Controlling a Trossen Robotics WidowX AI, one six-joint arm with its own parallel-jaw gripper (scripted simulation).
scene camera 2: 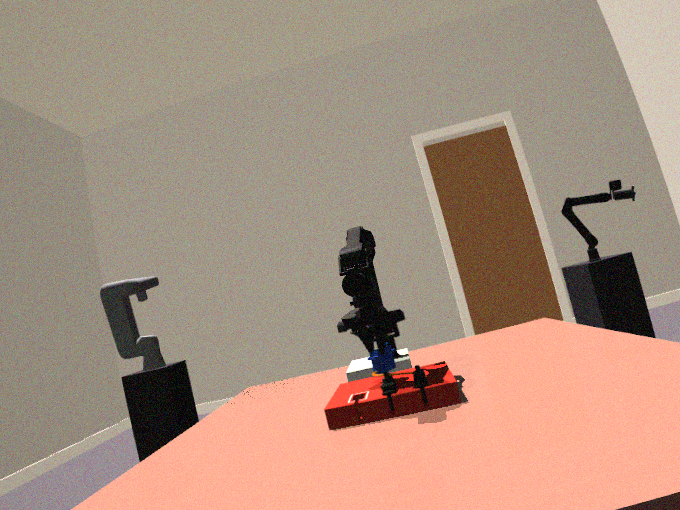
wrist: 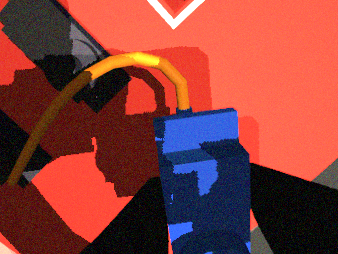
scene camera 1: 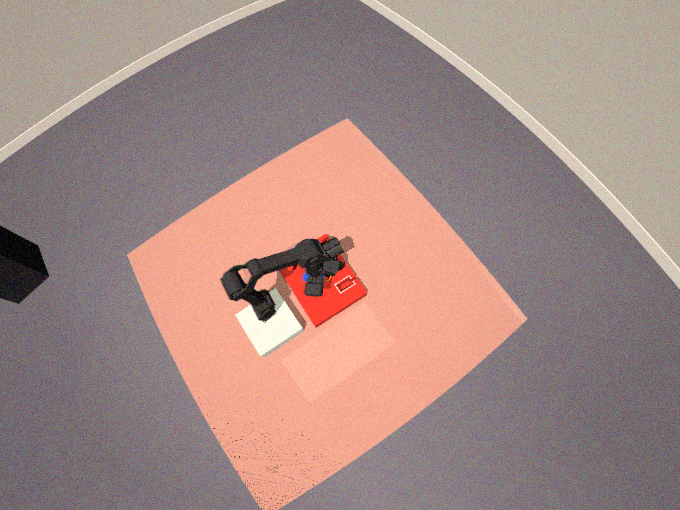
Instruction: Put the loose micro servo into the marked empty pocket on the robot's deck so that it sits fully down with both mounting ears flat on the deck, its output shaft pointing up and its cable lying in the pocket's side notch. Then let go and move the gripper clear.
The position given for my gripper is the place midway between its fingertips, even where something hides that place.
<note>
In view: my gripper [scene camera 2: 377, 354], a blue micro servo [wrist: 205, 172] and a red deck [scene camera 1: 319, 309].
My gripper is seen too in the wrist view [wrist: 202, 181] and in scene camera 1 [scene camera 1: 317, 277]. The red deck shows as well in scene camera 2 [scene camera 2: 373, 383] and in the wrist view [wrist: 269, 67].
</note>
